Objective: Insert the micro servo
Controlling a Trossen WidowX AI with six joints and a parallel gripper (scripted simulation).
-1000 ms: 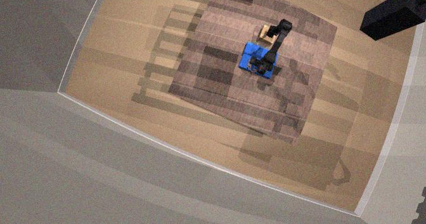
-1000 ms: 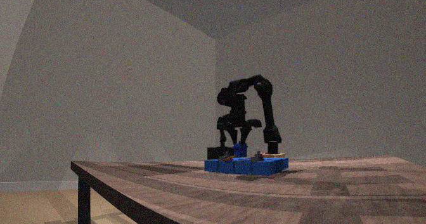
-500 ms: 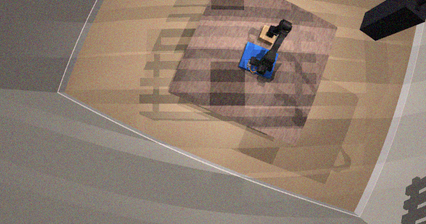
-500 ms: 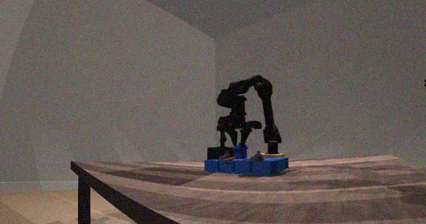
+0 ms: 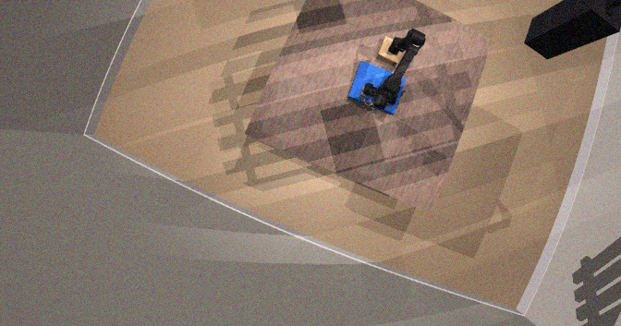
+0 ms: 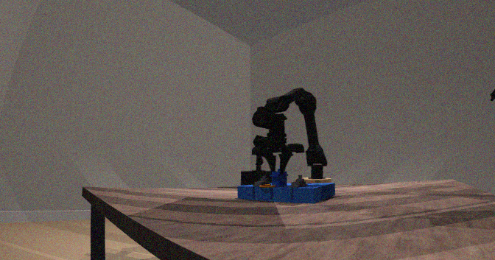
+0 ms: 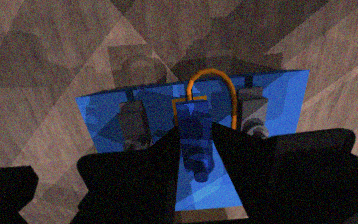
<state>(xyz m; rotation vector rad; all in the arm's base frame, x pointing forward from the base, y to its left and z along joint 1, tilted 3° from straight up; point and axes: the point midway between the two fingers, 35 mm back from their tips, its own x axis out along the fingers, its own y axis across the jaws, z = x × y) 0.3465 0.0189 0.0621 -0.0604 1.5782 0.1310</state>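
My gripper tip is now 12 cm past the blue robot deck, 1 cm to the left of it and 7 cm above it.
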